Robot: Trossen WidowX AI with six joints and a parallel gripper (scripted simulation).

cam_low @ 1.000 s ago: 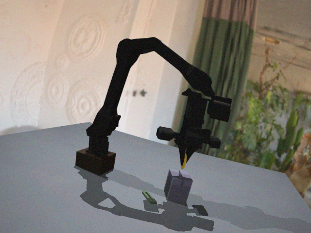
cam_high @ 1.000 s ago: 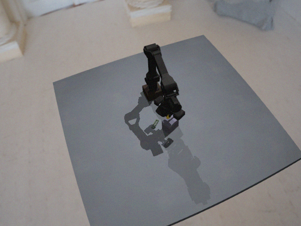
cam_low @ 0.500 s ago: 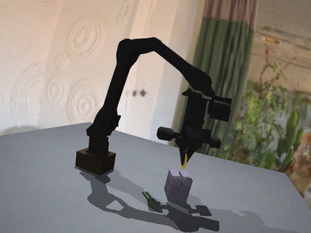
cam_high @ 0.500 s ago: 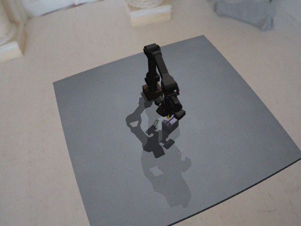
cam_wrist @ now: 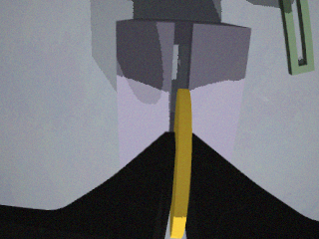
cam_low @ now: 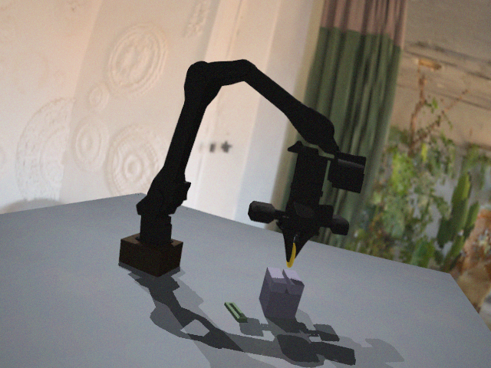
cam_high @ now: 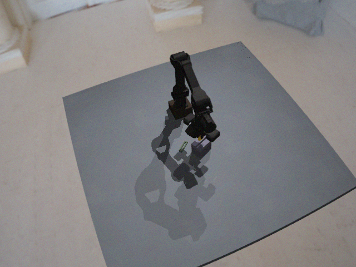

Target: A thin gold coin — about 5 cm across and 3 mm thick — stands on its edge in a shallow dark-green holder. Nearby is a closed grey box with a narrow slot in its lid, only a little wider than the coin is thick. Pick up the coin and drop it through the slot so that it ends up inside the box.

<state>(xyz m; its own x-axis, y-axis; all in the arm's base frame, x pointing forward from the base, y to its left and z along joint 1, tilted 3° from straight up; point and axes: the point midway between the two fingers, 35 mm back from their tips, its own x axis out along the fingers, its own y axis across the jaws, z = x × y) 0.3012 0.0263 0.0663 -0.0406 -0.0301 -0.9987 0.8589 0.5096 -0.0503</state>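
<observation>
The gold coin is 10 mm above my gripper tip.
</observation>
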